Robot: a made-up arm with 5 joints. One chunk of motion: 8 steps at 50 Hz.
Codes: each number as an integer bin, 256 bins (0 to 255) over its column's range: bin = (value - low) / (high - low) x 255, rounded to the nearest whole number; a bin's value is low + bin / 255 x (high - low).
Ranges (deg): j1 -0.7..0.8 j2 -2.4..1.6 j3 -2.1..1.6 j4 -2..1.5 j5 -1.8..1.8
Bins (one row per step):
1: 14 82 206 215 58
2: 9 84 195 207 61
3: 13 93 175 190 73
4: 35 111 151 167 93
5: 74 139 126 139 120
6: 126 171 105 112 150
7: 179 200 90 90 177
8: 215 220 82 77 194
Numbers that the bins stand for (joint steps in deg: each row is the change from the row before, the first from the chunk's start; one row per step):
1: -0.618 -1.114 0.889 0.951 -0.981
2: -0.647 -1.082 0.729 0.841 -0.939
3: -0.624 -0.941 0.439 0.608 -0.769
4: -0.494 -0.659 0.091 0.292 -0.487
5: -0.265 -0.220 -0.272 -0.092 -0.106
6: 0.041 0.282 -0.576 -0.463 0.318
7: 0.353 0.737 -0.794 -0.765 0.699
8: 0.565 1.051 -0.910 -0.943 0.939

